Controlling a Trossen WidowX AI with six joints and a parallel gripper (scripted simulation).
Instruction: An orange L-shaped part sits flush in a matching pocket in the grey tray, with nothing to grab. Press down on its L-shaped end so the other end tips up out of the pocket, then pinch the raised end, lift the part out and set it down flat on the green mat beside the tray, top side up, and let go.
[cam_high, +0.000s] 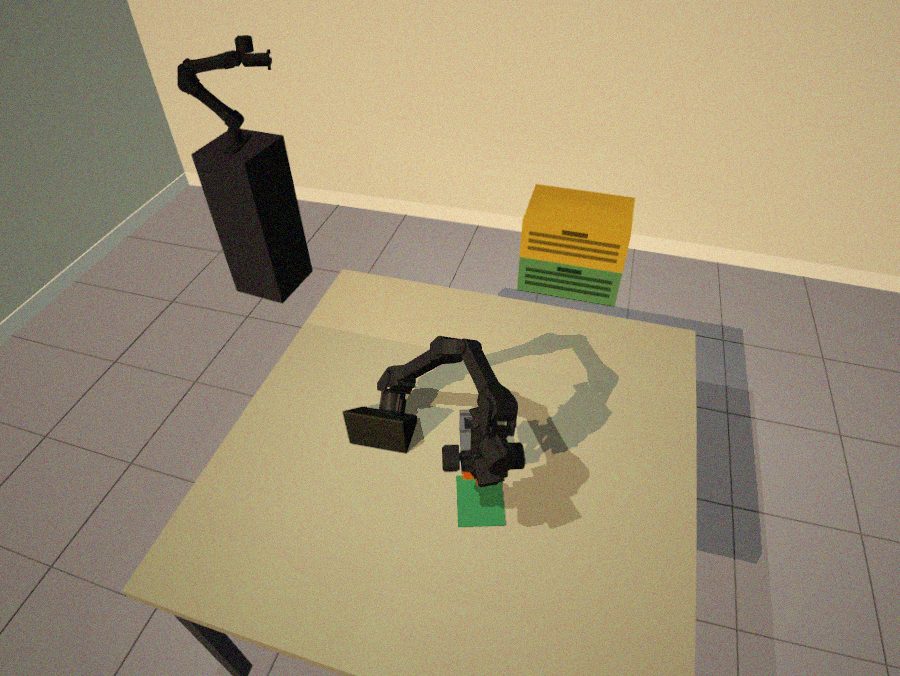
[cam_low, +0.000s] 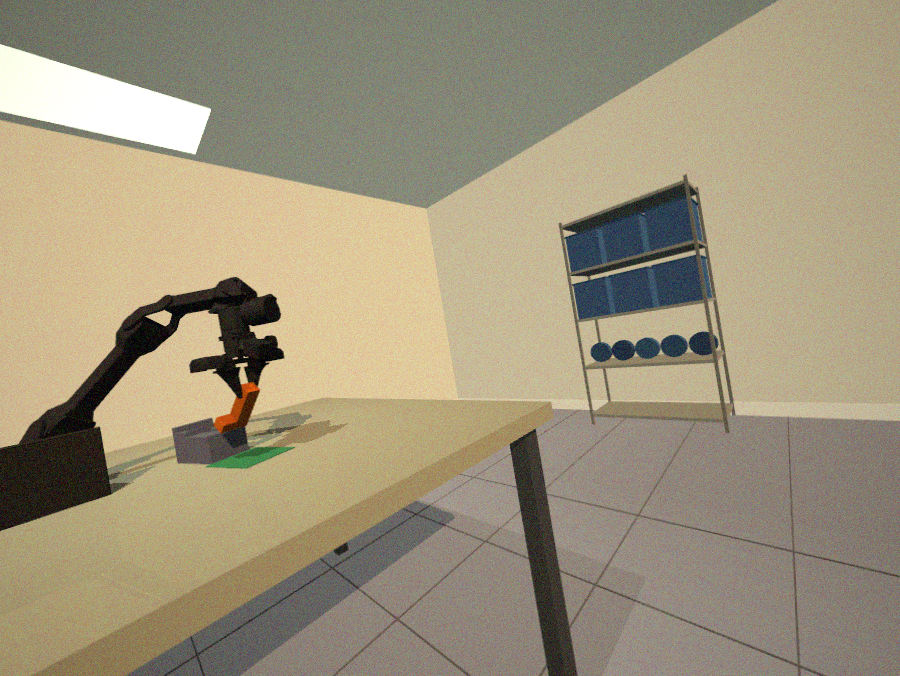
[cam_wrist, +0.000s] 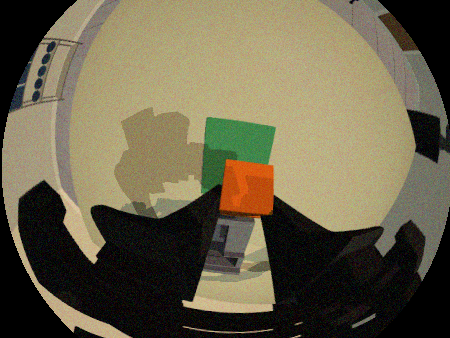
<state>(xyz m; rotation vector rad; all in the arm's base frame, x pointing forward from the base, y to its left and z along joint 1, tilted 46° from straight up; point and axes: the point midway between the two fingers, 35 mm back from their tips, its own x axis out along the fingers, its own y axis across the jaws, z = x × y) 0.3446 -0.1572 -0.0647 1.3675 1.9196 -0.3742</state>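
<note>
The green mat is 16 cm below my gripper tip, 2 cm to the left of it and 1 cm behind it. From my gripper tip the other things lie so: orange L-shaped part: 3 cm below, 3 cm behind, 2 cm to the left.
</note>
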